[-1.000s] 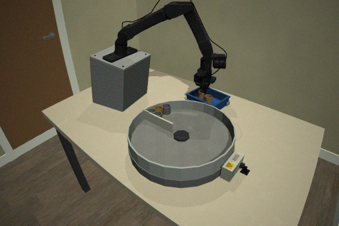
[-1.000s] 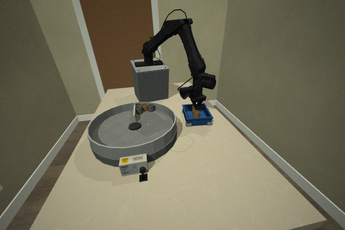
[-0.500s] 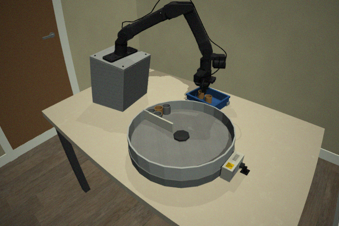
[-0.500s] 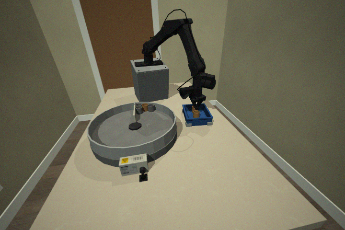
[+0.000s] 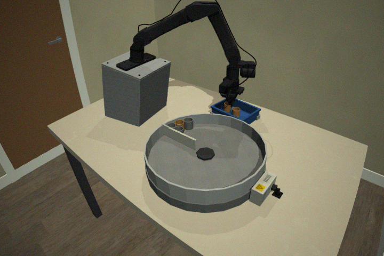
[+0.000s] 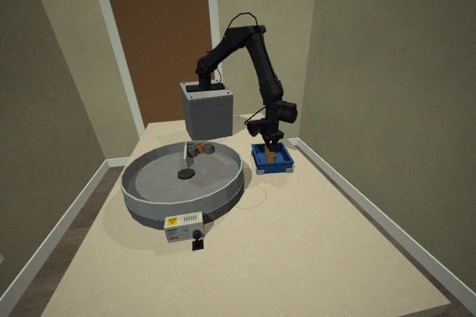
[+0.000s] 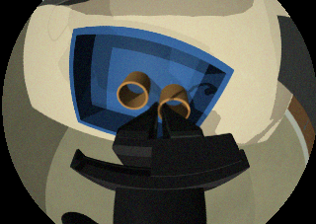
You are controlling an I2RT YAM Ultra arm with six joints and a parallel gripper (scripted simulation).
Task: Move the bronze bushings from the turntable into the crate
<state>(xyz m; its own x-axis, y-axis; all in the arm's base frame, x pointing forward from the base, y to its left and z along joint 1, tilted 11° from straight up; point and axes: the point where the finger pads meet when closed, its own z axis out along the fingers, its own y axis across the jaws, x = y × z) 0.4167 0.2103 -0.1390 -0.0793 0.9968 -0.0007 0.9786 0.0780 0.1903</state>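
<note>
Now: hand 3 cm short of the blue crate, 2 cm above it and 1 cm to the left of it. From my hand the other things lie so: grey turntable 38 cm to the right, 9 cm ahead.
</note>
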